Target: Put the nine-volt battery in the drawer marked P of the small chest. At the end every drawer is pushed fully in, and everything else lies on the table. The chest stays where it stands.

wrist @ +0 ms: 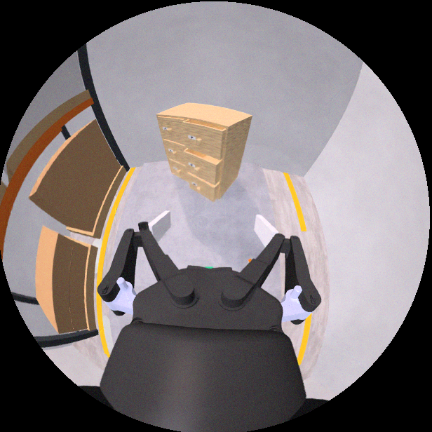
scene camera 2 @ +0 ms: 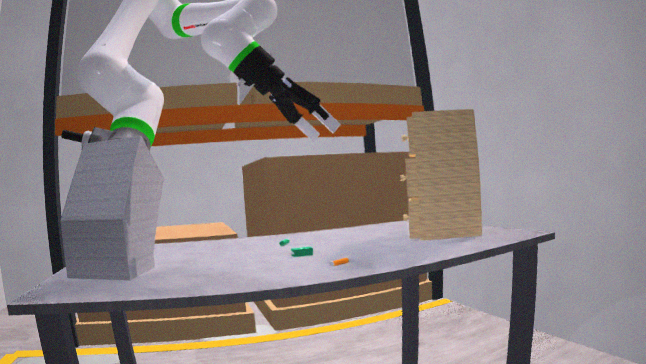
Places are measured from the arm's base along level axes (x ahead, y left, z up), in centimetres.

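Where they show: gripper, between the fingertips: (scene camera 2: 326,133); arm's base, origin of its link: (scene camera 2: 124,161).
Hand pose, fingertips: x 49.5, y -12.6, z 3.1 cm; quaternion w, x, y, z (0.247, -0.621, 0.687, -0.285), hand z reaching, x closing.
Each offset is from my fingertips to the centre of the thing. Level surfaces: height alone.
The small chest {dx +39.0, dy +1.4, dz -11.7 cm} (scene camera 2: 445,175) (wrist: 236,155) stands upright at the table's far right end. In the wrist view it has two columns of drawers; the right-hand top drawer (wrist: 206,139) stands slightly out, and the right-hand middle drawer (wrist: 205,169) stands out further. The drawer letters are too small to read. A green block {dx -8.1, dy +1.0, dz -27.7 cm} (scene camera 2: 302,251), which looks like the nine-volt battery, lies on the table {dz -28.6 cm} (scene camera 2: 210,270); a green sliver (wrist: 208,268) shows at the gripper body's edge in the wrist view. My gripper (scene camera 2: 324,132) (wrist: 212,220) is open and empty, tilted towards the chest, high above the table.
A small green cylinder {dx -5.1, dy +21.0, dz -27.9 cm} (scene camera 2: 284,242) lies behind the block. An orange cylinder {dx -6.3, dy -15.1, dz -28.1 cm} (scene camera 2: 341,261) (wrist: 250,260) lies nearer the table's front edge. A large brown box (scene camera 2: 325,195) and an orange shelf beam (scene camera 2: 200,137) are behind the table.
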